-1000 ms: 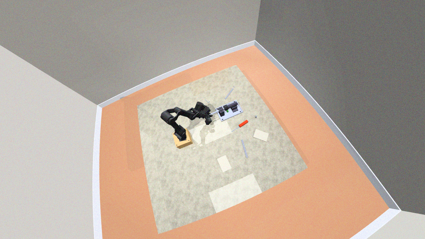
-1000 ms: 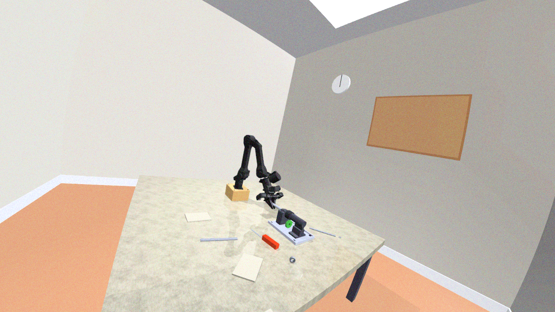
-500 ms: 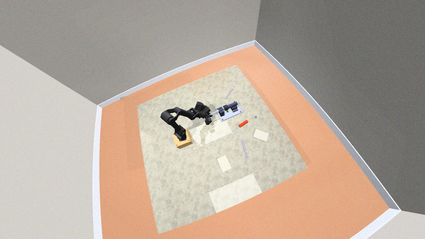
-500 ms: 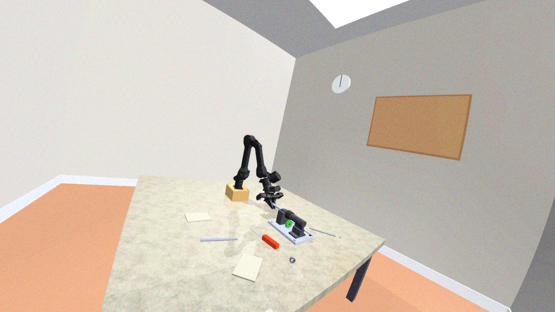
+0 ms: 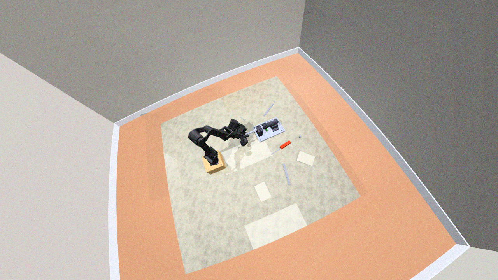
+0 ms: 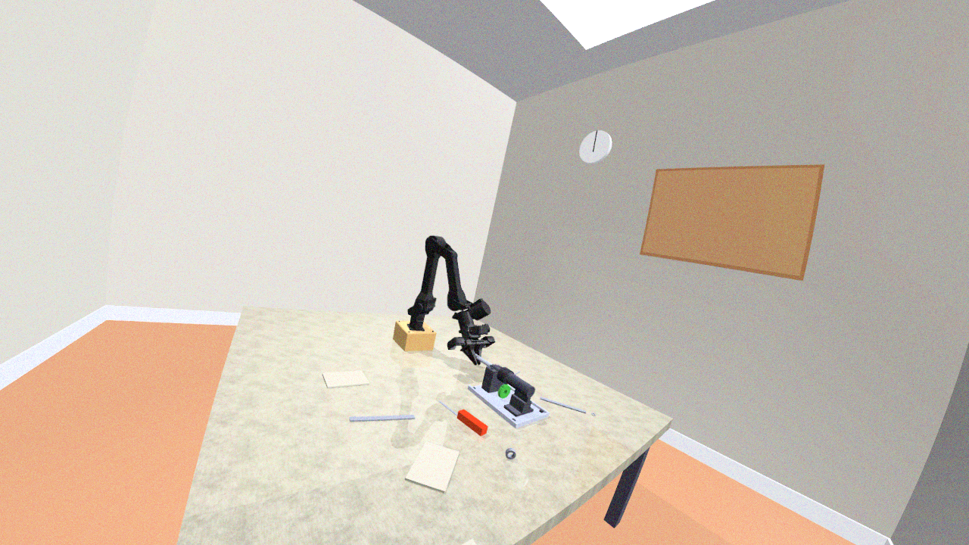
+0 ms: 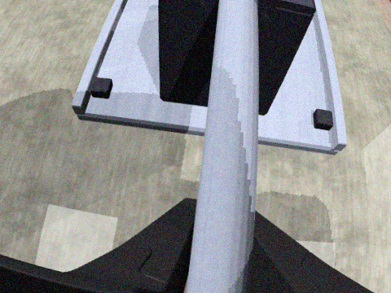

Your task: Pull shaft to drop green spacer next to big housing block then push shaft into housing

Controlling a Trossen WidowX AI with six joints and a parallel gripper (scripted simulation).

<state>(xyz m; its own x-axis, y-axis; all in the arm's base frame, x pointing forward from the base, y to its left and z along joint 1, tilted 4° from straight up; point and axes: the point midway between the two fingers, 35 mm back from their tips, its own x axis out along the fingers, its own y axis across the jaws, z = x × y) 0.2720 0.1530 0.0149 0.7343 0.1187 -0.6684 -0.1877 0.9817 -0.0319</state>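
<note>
My gripper tip is 60 mm short of the grey shaft, 10 mm to the right of it and 30 mm below it. Round my gripper tip: fixture (180 mm ahead, 30 mm to the left); green spacer (150 mm ahead, 30 mm to the left, 20 mm below).
</note>
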